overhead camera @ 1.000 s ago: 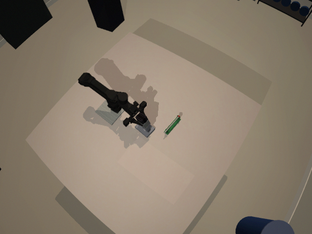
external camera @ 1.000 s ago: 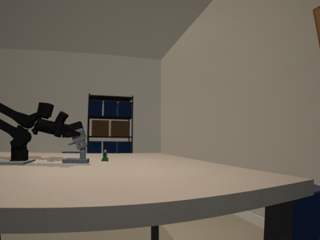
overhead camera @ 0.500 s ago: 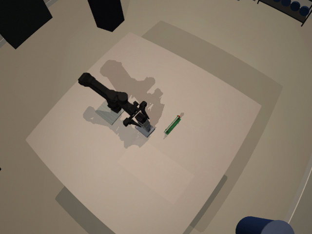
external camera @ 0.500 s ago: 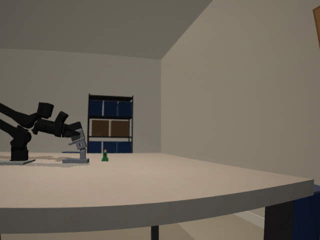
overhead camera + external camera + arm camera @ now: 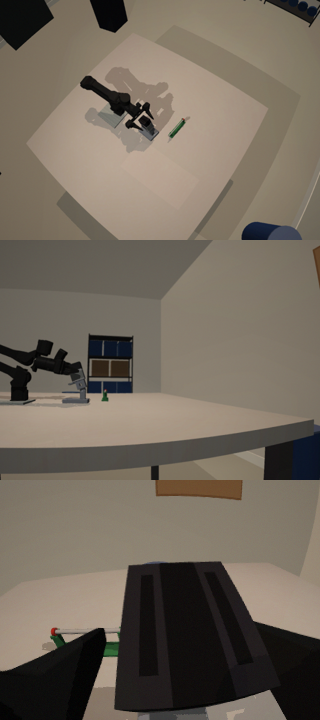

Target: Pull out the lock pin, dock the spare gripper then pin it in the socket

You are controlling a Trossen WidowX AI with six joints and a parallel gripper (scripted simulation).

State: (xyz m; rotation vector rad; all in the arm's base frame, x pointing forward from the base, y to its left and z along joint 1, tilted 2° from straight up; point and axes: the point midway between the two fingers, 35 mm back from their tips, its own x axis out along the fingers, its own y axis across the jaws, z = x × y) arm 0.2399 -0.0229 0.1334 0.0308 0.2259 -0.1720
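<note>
My gripper tip is now 2 cm above the spare gripper and 1 cm past it. Round my gripper tip: green cradle 13 cm ahead, 12 cm below, 11 cm to the left; grey mount 9 cm below, 1 cm behind.
</note>
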